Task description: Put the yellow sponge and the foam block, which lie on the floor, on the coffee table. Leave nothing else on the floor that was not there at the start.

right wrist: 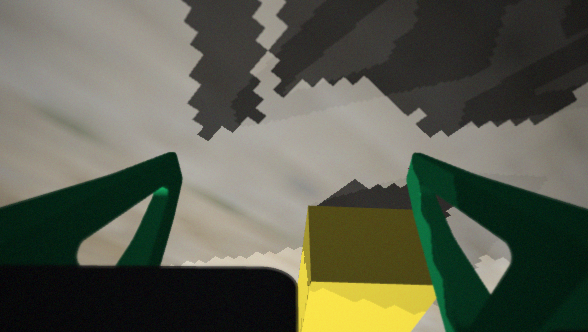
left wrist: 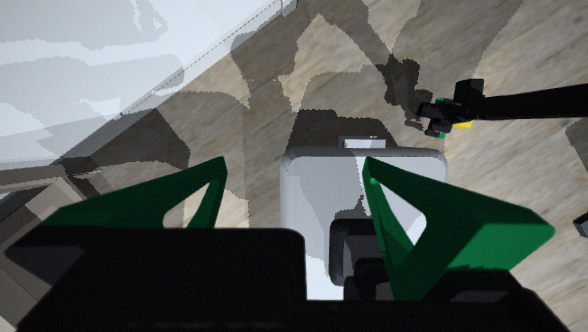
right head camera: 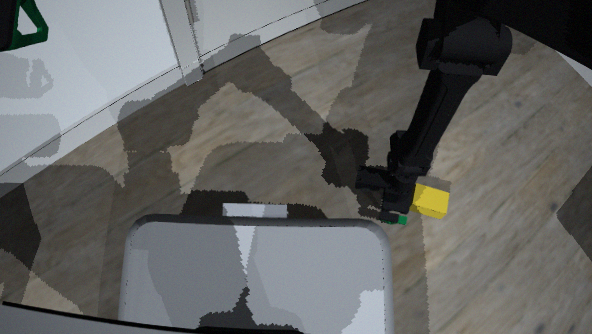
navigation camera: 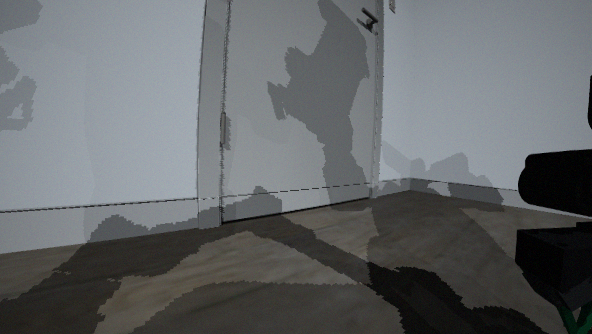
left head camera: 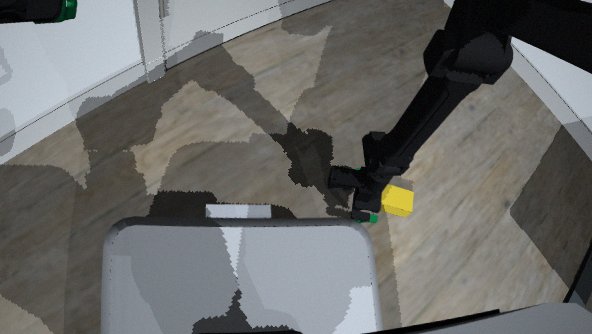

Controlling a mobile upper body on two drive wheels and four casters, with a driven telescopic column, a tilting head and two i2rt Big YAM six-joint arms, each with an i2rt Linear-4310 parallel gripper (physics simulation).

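Places are measured from the left arm's base along level axes (x up, y left, z back), in centimetres.
Where they show: left gripper, between the fingertips: (left wrist: 294, 164) (right head camera: 11, 39) (left head camera: 25, 14); right gripper, between the fingertips: (right wrist: 294, 165) (left wrist: 429, 120) (right head camera: 392, 206) (left head camera: 359, 205).
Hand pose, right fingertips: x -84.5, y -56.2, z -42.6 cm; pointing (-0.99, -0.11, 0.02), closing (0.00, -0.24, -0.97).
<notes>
After its pixels a point has its place.
The yellow sponge (left head camera: 398, 200) {y -66.8, x -82.0, z -42.8 cm} (right head camera: 431, 201) {y -66.5, x -82.0, z -42.9 cm} (left wrist: 463, 125) {y -68.0, x -82.0, z -40.5 cm} (right wrist: 370, 305) {y -64.0, x -82.0, z -44.7 cm} is a yellow block on the wooden floor, right of the robot's base in the head views. My right gripper (left head camera: 365, 194) (right wrist: 294, 165) {y -56.2, x -84.5, z -42.6 cm} is open and low over the floor beside it. In the right wrist view the sponge shows low between the spread green fingers, towards the right finger, which overlaps its edge; contact cannot be told. My left gripper (left wrist: 294, 164) {y -0.4, x -14.1, z -33.2 cm} is open and empty, high up; part of it shows at the top left of both head views. I cannot make out the foam block or the coffee table.
The robot's grey base (left head camera: 300, 260) {y -33.1, x -60.5, z -23.4 cm} (right head camera: 320, 260) {y -34.8, x -60.5, z -23.4 cm} (left wrist: 320, 175) {y -8.7, x -60.5, z -24.1 cm} stands left of the sponge, with a pale box on its front. A white wall and door (navigation camera: 305, 165) {y -27.3, x -68.4, z -104.4 cm} stand ahead. Brown furniture (left wrist: 22, 280) {y 99.0, x -71.5, z 17.4 cm} shows at the left wrist view's lower left.
</notes>
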